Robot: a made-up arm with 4 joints. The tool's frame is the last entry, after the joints.
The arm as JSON. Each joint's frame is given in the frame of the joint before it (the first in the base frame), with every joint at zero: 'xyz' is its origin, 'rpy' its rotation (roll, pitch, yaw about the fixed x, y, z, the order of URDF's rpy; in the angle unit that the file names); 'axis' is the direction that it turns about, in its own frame. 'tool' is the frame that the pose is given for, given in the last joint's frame.
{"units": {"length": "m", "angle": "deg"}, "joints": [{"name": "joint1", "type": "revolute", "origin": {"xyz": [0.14, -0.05, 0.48], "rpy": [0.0, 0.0, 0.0]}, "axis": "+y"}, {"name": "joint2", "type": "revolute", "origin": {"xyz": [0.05, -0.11, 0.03], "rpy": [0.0, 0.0, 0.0]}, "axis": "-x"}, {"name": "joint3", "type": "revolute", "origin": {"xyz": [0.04, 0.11, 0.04], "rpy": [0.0, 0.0, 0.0]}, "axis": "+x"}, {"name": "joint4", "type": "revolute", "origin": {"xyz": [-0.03, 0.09, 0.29], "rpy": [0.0, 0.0, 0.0]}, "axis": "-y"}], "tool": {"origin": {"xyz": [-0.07, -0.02, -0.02], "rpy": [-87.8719, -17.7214, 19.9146]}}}
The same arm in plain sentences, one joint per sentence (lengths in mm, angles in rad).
The arm has four revolute joints in a row. What follows holds with every joint at zero, and every direction is one of the base frame's. Joint 1 lies 140.0 mm along +x and 50.0 mm along -y and 480.0 mm along +z from the base frame's origin and rotates about +y. Joint 2 lies 50.0 mm along +x and 110.0 mm along -y and 30.0 mm along +z from joint 1 and rotates about -x. Joint 3 lies 40.0 mm along +x and 110.0 mm along +y and 40.0 mm along +z from joint 2 and rotates about +x. Joint 4 lies 30.0 mm along -x and 90.0 mm along +y and 290.0 mm along +z from joint 3 and rotates about -y. The tool frame, which is the frame that the pose is given for, lies 70.0 mm along -x and 20.0 mm along -y and 20.0 mm along -z from joint 4; its axes are the base frame's turned by roll -1.5337, pitch -0.3093 and yaw 0.3476 rad (as in URDF: about the fixed x, then y, then z).
